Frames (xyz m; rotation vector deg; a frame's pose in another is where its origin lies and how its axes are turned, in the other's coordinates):
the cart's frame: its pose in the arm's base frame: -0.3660 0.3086 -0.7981 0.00 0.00 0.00
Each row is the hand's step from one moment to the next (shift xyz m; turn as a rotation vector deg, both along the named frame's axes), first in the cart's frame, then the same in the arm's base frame.
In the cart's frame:
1: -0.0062 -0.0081 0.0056 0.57 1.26 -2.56
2: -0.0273 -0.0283 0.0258 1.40 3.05 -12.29
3: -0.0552 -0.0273 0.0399 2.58 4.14 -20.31
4: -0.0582 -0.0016 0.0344 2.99 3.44 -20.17
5: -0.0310 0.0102 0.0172 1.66 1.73 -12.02
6: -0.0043 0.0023 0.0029 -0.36 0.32 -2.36
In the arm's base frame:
1: -0.0062 -0.0081 0.0056 0.57 1.26 -2.56
2: -0.0273 -0.0283 0.0258 1.40 3.05 -12.29
3: -0.0552 -0.0273 0.0399 2.58 4.14 -20.31
4: -0.0582 -0.0016 0.0344 2.99 3.44 -20.17
5: -0.0310 0.0102 0.0172 1.66 1.73 -12.02
6: -0.0043 0.0023 0.0029 -0.36 0.32 -2.36

